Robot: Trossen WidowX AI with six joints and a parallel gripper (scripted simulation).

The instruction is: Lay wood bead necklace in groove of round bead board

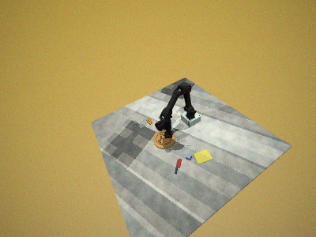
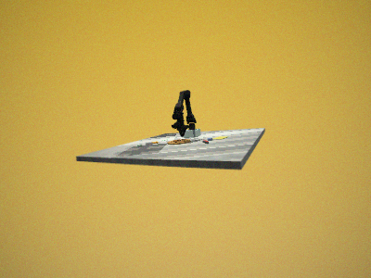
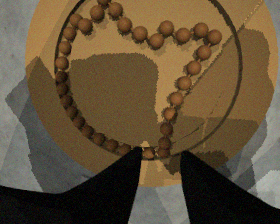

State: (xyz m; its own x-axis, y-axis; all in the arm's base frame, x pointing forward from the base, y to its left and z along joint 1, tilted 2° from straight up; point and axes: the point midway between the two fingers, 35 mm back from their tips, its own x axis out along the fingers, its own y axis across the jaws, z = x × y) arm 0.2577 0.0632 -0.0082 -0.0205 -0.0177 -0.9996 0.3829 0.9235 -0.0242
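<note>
Right now my gripper tip is 5 cm short of the round bead board and 3 cm above it. From my gripper tip the other things lie so: thin grey stick (12 cm to the left, 7 cm behind, 4 cm below); then red-handled tool (27 cm to the left, 5 cm ahead, 4 cm below); then small blue block (25 cm to the left, 5 cm behind, 3 cm below).
</note>
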